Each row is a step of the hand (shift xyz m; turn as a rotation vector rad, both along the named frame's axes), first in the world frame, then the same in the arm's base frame.
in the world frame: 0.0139 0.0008 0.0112 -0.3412 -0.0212 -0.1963
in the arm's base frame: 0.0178 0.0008 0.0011 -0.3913 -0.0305 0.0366
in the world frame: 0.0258 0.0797 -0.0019 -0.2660 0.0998 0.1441
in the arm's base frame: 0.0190 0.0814 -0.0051 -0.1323 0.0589 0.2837
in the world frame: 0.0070 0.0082 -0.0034 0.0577 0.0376 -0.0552
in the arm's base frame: 0.0036 0.0091 -0.0056 0.0141 0.0485 -0.0724
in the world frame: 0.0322 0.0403 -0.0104 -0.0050 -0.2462 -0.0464
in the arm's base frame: 0.0196 0.0440 -0.0213 -0.0288 -0.2391 -0.0693
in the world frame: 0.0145 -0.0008 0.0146 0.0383 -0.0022 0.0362
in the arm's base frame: 0.0203 -0.0011 0.0032 0.0523 -0.0027 0.0066
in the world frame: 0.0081 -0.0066 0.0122 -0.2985 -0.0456 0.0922
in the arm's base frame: 0.0138 -0.0071 0.0042 -0.1876 -0.0823 0.2402
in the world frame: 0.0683 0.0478 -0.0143 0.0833 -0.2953 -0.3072
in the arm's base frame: 0.0465 0.0551 -0.0442 -0.1094 -0.2512 -0.3368
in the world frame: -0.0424 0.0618 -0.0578 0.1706 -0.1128 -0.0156
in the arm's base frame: -0.0688 0.0636 -0.0132 0.1303 -0.0945 -0.1272
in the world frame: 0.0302 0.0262 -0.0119 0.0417 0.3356 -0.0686
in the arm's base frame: 0.0173 0.0300 -0.0233 -0.0096 0.3435 -0.0317
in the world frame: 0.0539 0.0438 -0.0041 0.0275 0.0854 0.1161
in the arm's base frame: 0.0409 0.0487 -0.0283 0.0894 0.0743 0.0895
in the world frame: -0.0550 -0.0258 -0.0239 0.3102 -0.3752 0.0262
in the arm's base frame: -0.0583 -0.0279 0.0089 0.2705 -0.3461 -0.2115
